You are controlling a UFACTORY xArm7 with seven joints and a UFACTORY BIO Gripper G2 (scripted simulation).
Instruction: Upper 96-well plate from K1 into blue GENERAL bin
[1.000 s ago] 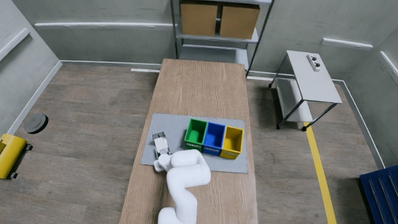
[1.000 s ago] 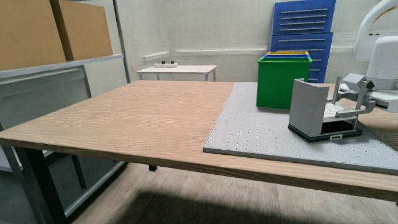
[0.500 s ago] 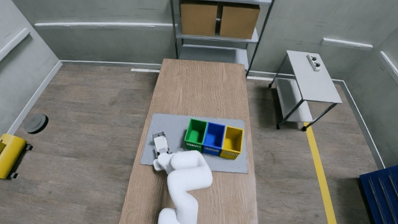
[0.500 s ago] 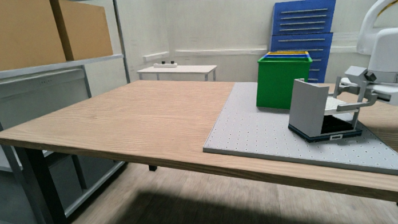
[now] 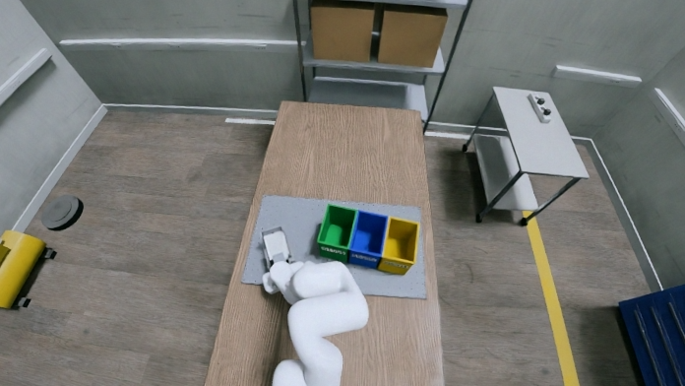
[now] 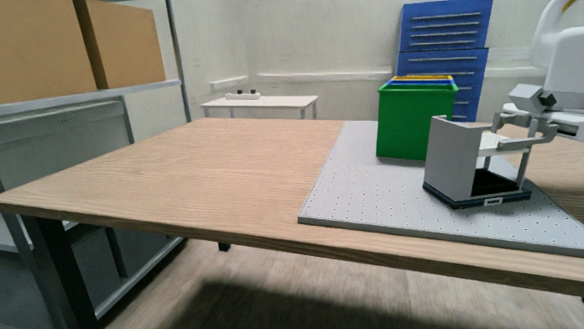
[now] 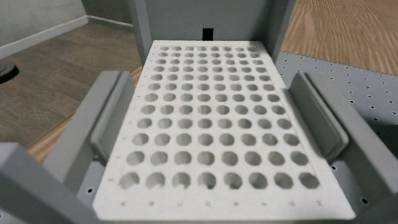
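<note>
My gripper is now 90 mm above the dark plate, 20 mm short of it and 10 mm to the right of it. Also, from my hand: green bin: 220 mm to the right, 140 mm ahead, 20 mm below; then white 96-well plate: 20 mm ahead, 10 mm to the left, 10 mm below; then blue general bin: 350 mm to the right, 140 mm ahead, 20 mm below.
</note>
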